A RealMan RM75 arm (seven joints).
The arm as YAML. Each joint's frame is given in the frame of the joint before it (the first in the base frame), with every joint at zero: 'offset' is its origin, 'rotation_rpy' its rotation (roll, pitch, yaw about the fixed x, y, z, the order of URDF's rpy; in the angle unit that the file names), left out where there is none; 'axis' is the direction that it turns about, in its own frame. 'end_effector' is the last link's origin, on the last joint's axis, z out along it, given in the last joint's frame.
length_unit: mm
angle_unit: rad
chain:
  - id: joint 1
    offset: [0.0, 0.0, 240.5]
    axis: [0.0, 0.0, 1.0]
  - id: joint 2
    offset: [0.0, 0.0, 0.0]
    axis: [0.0, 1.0, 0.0]
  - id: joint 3
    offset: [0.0, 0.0, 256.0]
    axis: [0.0, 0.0, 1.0]
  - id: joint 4
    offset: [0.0, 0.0, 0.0]
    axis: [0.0, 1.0, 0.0]
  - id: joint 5
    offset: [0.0, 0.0, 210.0]
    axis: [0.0, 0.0, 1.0]
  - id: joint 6
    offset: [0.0, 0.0, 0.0]
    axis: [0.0, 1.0, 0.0]
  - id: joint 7
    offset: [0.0, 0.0, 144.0]
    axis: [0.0, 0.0, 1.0]
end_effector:
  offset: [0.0, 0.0, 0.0]
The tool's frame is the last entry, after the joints.
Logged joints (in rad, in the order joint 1, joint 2, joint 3, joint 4, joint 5, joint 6, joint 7), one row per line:
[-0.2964 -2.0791 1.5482 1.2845 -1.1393 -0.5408 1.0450]
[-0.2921 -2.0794 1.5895 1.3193 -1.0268 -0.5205 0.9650]
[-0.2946 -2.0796 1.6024 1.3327 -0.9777 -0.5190 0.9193]
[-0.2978 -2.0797 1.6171 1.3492 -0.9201 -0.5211 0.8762]
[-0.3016 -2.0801 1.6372 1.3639 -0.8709 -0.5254 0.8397]
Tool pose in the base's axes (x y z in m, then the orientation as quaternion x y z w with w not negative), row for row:
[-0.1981 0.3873 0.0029 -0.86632 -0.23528 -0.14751 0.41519]
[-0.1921 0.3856 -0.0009 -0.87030 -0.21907 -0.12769 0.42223]
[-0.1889 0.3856 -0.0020 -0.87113 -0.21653 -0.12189 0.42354]
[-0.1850 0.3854 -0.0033 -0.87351 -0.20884 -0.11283 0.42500]
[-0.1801 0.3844 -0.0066 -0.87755 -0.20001 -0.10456 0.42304]
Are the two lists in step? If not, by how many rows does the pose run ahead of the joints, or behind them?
They are in step.
